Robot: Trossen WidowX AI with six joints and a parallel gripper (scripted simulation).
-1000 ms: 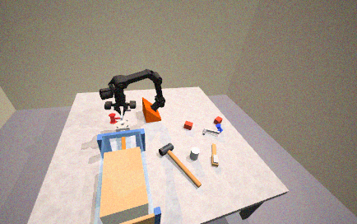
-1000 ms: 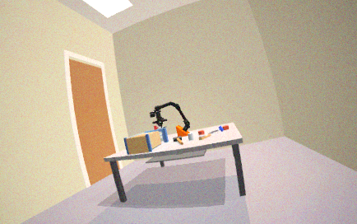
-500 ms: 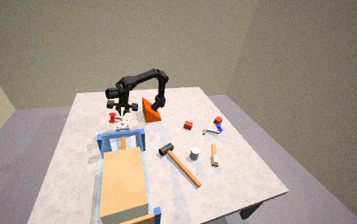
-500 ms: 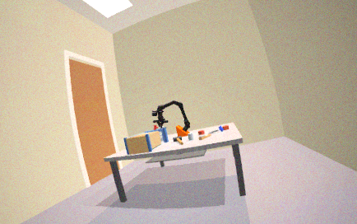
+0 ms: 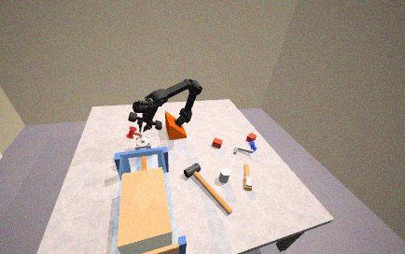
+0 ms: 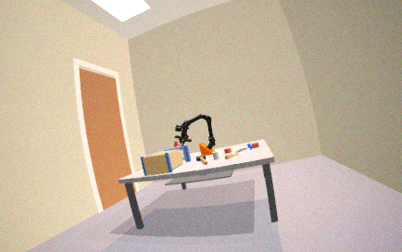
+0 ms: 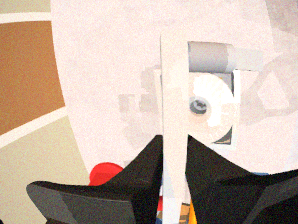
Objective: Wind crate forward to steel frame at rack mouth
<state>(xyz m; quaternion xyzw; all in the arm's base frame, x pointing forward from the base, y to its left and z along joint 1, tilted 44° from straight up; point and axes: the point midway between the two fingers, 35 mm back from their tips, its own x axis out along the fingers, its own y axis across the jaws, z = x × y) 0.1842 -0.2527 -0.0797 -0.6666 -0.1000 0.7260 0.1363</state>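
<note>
Right now my gripper tip is 4 cm short of the red grip, 3 cm to the left of it and 3 cm below it. The rest, counted from my gripper tip: frame 16 cm ahead, 5 cm below; red-handled winch handle 1 cm ahead, 1 cm above; grey hand winch 13 cm below, 1 cm to the right, 1 cm behind.
</note>
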